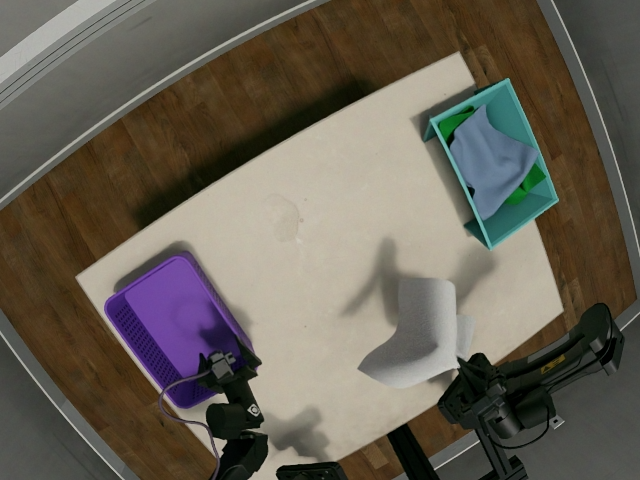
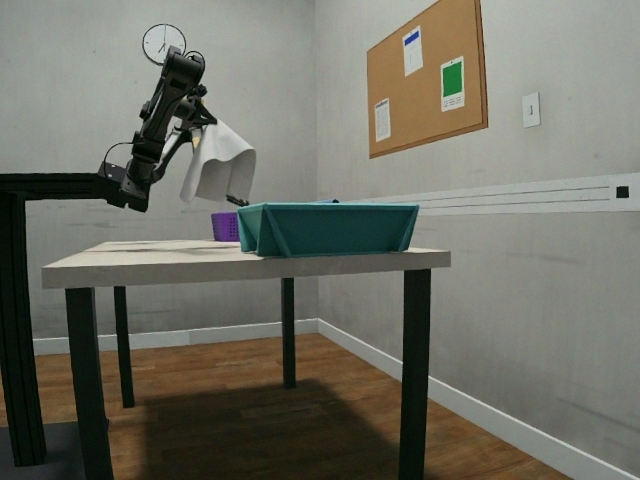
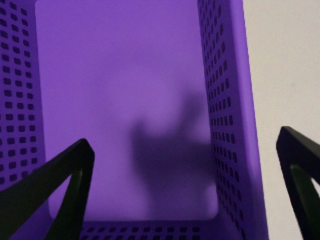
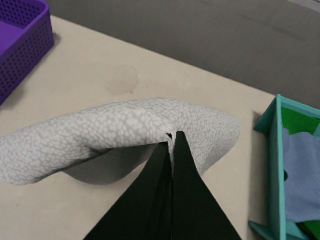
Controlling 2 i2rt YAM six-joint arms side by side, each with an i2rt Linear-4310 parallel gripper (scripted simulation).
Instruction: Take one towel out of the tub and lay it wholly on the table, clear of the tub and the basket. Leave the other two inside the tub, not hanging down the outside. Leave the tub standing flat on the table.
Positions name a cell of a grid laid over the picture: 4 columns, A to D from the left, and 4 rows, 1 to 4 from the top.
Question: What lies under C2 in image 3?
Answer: A purple basket.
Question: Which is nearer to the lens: the blue towel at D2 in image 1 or the white towel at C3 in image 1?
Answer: The white towel.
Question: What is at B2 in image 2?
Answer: A teal tub.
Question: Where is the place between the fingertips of my left gripper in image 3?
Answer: C3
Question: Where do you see a purple basket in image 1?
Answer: B3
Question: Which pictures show my right gripper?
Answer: Image 1, image 2 and image 4 only.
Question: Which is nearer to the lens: the teal tub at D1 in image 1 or the white towel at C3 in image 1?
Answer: The white towel.
